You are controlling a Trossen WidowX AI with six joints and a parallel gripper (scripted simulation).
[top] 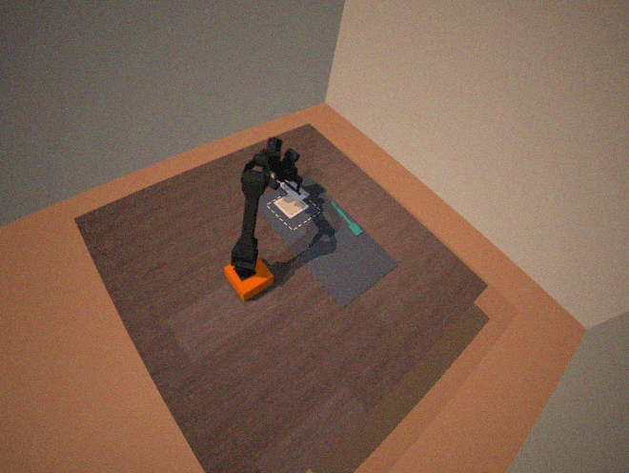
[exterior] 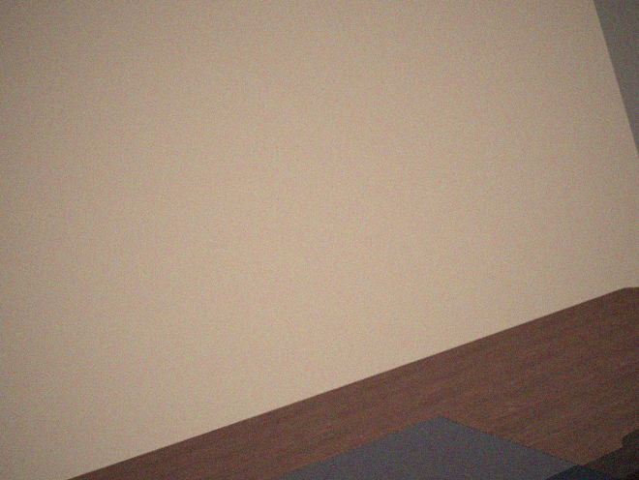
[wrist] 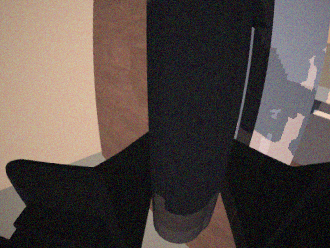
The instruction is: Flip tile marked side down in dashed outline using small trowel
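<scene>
Right now the grey mat is 290 mm to the right of my gripper tip, 110 mm below it and 20 mm behind it. The rest, counted from my gripper tip: slim teal tool (310 mm to the right, 120 mm ahead, 90 mm below); then trowel (30 mm behind, 10 mm below); then cream tile (100 mm to the right, 90 mm below, 50 mm behind).
</scene>
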